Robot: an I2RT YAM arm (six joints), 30 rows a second.
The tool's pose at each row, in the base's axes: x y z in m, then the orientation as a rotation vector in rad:
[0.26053 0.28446 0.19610 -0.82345 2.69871 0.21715]
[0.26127 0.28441 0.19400 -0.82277 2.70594 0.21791]
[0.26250 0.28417 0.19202 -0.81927 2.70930 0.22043]
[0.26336 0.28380 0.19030 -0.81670 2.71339 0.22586]
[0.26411 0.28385 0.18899 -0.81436 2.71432 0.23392]
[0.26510 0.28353 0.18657 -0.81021 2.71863 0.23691]
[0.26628 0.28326 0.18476 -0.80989 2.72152 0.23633]
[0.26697 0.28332 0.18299 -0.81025 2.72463 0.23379]
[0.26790 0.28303 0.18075 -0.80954 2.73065 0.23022]
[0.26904 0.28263 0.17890 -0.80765 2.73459 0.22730]
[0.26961 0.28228 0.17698 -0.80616 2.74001 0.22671]
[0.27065 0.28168 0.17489 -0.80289 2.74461 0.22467]
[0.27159 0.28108 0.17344 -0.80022 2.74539 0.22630]
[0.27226 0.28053 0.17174 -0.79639 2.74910 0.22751]
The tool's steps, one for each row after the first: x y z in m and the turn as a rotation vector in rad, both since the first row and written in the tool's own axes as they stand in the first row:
[0.00015 -0.00057 0.00215 -0.00180 0.00634 0.00244]
[-0.00003 -0.00157 0.00426 -0.00351 0.00805 0.00584]
[0.00007 -0.00245 0.00601 -0.00751 0.01032 0.00917]
[-0.00011 -0.00291 0.00744 -0.01272 0.00942 0.01182]
[0.00009 -0.00386 0.00988 -0.01482 0.01178 0.01593]
[-0.00009 -0.00485 0.01182 -0.01492 0.01442 0.01682]
[-0.00007 -0.00528 0.01367 -0.01387 0.01772 0.01712]
[0.00010 -0.00617 0.01594 -0.01251 0.02353 0.01873]
[0.00003 -0.00724 0.01787 -0.01097 0.02699 0.02063]
[0.00041 -0.00795 0.01973 -0.01136 0.03163 0.02291]
[0.00061 -0.00914 0.02182 -0.01030 0.03518 0.02594]
[0.00067 -0.01025 0.02328 -0.01107 0.03491 0.02802]
[0.00100 -0.01117 0.02491 -0.01192 0.03707 0.03153]

